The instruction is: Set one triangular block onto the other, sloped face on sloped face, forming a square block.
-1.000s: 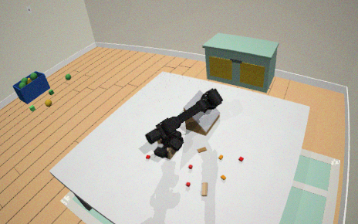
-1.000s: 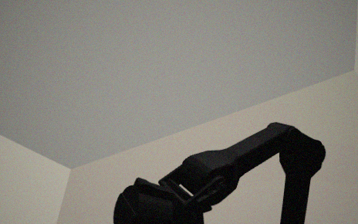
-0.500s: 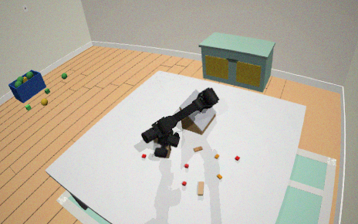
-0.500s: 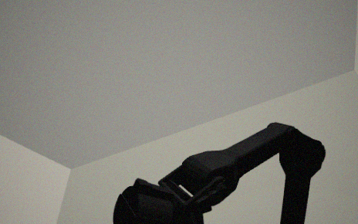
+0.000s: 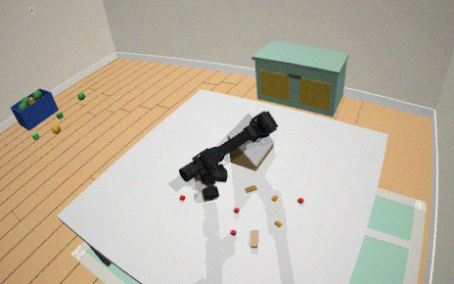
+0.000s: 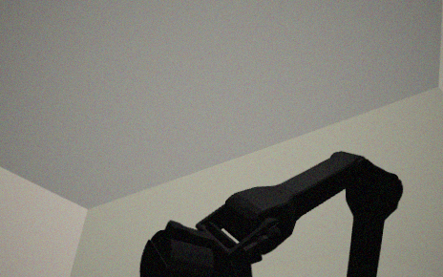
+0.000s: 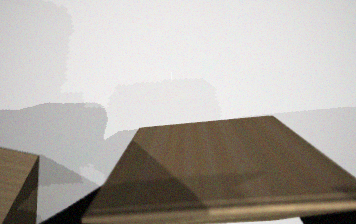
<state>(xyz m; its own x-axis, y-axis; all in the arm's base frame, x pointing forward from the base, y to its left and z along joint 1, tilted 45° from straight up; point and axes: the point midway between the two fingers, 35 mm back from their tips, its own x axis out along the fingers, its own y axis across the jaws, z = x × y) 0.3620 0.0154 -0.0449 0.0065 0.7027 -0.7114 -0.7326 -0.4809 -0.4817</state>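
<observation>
The wooden triangular block lies 10 mm above my gripper tip.
</observation>
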